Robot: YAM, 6 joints.
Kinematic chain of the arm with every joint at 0, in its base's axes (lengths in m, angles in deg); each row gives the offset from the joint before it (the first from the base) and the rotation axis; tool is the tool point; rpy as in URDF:
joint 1: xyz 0 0 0.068 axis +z
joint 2: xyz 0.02 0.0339 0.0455 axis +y
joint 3: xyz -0.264 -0.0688 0 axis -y
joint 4: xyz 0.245 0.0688 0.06 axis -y
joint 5: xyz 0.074 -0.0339 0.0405 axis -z
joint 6: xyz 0.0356 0 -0.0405 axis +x
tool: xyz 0 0 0 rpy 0 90 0
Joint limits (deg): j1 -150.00..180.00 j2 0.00..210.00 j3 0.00..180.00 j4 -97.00..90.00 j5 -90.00..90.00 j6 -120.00..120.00
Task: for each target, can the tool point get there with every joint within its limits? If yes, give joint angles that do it. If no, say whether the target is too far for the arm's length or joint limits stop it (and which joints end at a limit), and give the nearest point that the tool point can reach.
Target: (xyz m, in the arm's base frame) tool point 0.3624 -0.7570 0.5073
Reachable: no: too far | nearest point 0.2522 -0.5268 0.3846 | short by 0.283 m
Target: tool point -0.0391 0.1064 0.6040
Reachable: yes | joints -52.58 38.42 97.18 29.37 -70.55 81.38
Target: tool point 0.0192 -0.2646 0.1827
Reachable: yes | joints -93.18 83.73 29.71 33.22 -72.07 -5.94
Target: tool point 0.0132 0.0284 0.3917
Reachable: yes | joints -10.95 29.15 70.30 -78.97 -58.53 -85.76
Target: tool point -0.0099 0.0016 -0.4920
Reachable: no: joint limits stop it (at a limit: joint 2) | nearest point -0.0847 0.0137 -0.3416 | short by 0.168 m
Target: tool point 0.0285 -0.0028 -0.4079
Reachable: no: joint limits stop it (at a limit: joint 2) | nearest point 0.0703 -0.0069 -0.3335 | short by 0.085 m
